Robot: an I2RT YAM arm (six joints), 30 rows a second.
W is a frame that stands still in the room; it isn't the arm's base.
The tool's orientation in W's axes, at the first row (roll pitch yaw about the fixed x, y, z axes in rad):
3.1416 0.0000 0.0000
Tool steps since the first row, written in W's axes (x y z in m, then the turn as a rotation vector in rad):
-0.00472 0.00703 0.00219 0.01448 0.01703 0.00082
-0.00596 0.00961 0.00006 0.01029 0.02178 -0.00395
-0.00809 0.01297 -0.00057 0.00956 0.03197 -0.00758
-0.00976 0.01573 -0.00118 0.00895 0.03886 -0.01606
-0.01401 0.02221 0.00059 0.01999 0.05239 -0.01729
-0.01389 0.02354 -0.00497 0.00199 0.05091 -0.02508
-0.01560 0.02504 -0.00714 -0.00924 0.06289 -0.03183
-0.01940 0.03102 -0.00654 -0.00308 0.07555 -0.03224
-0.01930 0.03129 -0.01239 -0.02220 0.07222 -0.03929
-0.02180 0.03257 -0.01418 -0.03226 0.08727 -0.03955
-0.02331 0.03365 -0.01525 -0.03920 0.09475 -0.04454
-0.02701 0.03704 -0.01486 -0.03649 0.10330 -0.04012
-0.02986 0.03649 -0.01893 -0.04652 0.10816 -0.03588
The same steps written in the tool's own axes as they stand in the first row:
-0.00472 -0.00703 -0.00219 0.01448 -0.01703 -0.00082
-0.00596 -0.00961 -0.00006 0.01029 -0.02178 0.00395
-0.00809 -0.01297 0.00057 0.00956 -0.03197 0.00758
-0.00976 -0.01573 0.00118 0.00895 -0.03886 0.01606
-0.01401 -0.02221 -0.00059 0.01999 -0.05239 0.01729
-0.01389 -0.02354 0.00497 0.00199 -0.05091 0.02508
-0.01560 -0.02504 0.00714 -0.00924 -0.06289 0.03183
-0.01940 -0.03102 0.00654 -0.00308 -0.07555 0.03224
-0.01930 -0.03129 0.01239 -0.02220 -0.07222 0.03929
-0.02180 -0.03257 0.01418 -0.03226 -0.08727 0.03955
-0.02331 -0.03365 0.01525 -0.03920 -0.09475 0.04454
-0.02701 -0.03704 0.01486 -0.03649 -0.10330 0.04012
-0.02986 -0.03649 0.01893 -0.04652 -0.10816 0.03588

